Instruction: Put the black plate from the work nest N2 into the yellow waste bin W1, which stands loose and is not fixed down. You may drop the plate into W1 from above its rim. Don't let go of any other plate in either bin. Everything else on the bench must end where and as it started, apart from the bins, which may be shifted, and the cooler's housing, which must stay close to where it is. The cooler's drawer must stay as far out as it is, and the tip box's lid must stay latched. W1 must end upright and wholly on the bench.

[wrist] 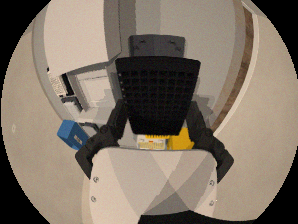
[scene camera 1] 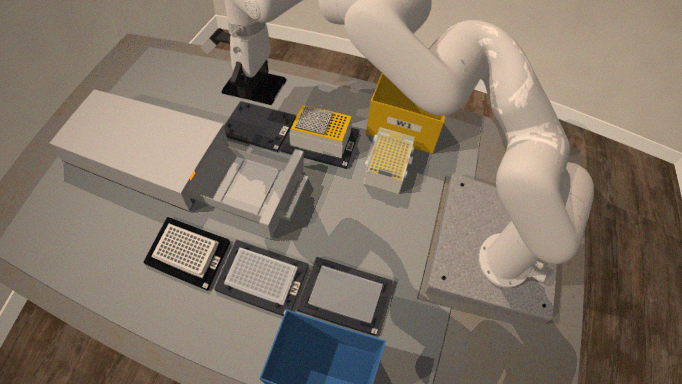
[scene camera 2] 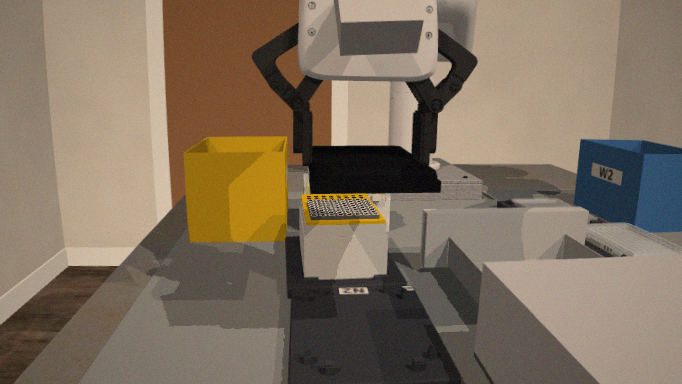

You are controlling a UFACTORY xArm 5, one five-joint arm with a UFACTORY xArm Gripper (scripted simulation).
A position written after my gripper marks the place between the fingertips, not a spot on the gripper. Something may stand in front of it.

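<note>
A black plate [scene camera 2: 335, 169], [wrist: 148, 115] and [scene camera 1: 275, 83] is here for me to see. I can also see a yellow waste bin W1 [scene camera 2: 236, 188] and [scene camera 1: 425, 127], along with a grey cooler [scene camera 2: 593, 313] and [scene camera 1: 156, 151]. A yellow-topped tip box [scene camera 2: 342, 236] is visible as well. And there is my gripper [scene camera 2: 364, 163].
</note>
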